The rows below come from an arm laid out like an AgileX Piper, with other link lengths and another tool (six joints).
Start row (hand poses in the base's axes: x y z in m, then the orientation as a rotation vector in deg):
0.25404, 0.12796, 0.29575, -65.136, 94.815, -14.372
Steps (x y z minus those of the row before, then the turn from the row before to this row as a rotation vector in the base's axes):
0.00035, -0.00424, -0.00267, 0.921, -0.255, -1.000
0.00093, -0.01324, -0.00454, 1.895, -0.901, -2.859
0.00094, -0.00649, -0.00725, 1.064, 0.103, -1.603
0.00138, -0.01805, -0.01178, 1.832, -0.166, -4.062
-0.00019, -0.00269, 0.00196, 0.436, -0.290, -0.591
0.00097, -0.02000, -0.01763, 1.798, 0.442, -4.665
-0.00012, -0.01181, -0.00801, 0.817, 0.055, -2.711
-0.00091, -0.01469, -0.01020, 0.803, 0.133, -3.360
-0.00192, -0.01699, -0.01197, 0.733, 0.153, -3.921
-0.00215, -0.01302, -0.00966, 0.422, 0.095, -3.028
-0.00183, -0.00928, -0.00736, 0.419, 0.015, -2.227
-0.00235, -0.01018, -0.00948, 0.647, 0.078, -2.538
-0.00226, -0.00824, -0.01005, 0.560, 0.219, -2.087
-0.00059, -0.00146, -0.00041, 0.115, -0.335, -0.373
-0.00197, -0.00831, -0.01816, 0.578, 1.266, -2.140
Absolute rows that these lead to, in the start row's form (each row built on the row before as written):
0.25439, 0.12372, 0.29308, -63.569, 95.151, -14.360
0.25532, 0.11048, 0.28854, -59.583, 95.933, -15.035
0.25626, 0.10399, 0.28129, -57.514, 96.885, -15.113
0.25764, 0.08594, 0.26951, -52.751, 98.840, -16.245
0.25745, 0.08325, 0.27147, -51.856, 98.870, -16.368
0.25842, 0.06325, 0.25384, -46.715, 101.528, -17.667
0.25830, 0.05144, 0.24583, -43.796, 102.814, -18.691
0.25739, 0.03675, 0.23563, -40.311, 104.397, -20.122
0.25547, 0.01976, 0.22366, -36.337, 106.144, -21.971
0.25332, 0.00674, 0.21400, -33.325, 107.396, -23.533
0.25149, -0.00254, 0.20664, -31.002, 108.241, -24.585
0.24914, -0.01272, 0.19716, -28.242, 109.246, -25.602
0.24688, -0.02096, 0.18711, -25.986, 110.194, -26.379
0.24629, -0.02242, 0.18670, -25.457, 110.003, -26.558
0.24432, -0.03073, 0.16854, -23.442, 111.947, -27.205

